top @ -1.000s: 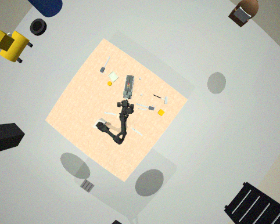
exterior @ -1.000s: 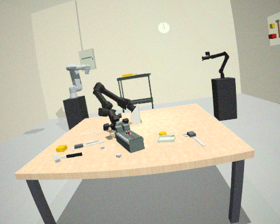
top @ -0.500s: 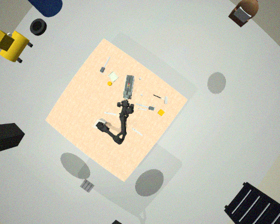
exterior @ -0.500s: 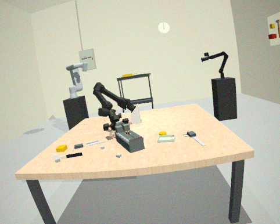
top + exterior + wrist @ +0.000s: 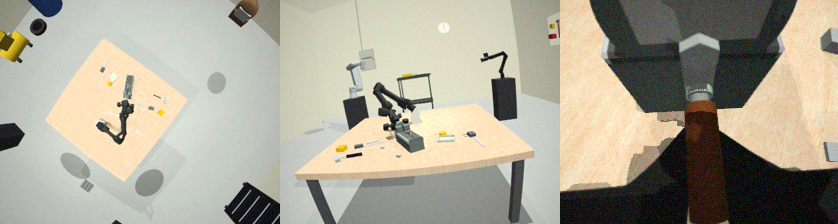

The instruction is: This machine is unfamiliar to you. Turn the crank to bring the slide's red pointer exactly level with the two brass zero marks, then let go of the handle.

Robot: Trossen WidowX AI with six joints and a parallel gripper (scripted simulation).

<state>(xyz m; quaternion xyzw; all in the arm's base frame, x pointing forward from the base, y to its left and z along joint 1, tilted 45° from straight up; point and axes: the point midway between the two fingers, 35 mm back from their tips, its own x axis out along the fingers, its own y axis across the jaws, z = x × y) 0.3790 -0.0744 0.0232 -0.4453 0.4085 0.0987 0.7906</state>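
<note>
Right now my gripper tip is 4 cm below the crank. Round my gripper tip: red pointer: 16 cm ahead, 10 cm to the left, 5 cm above; then brown crank handle: 3 cm above, 2 cm behind, 1 cm to the right; then yellow disc: 29 cm to the left, 3 cm ahead, 2 cm below.
</note>
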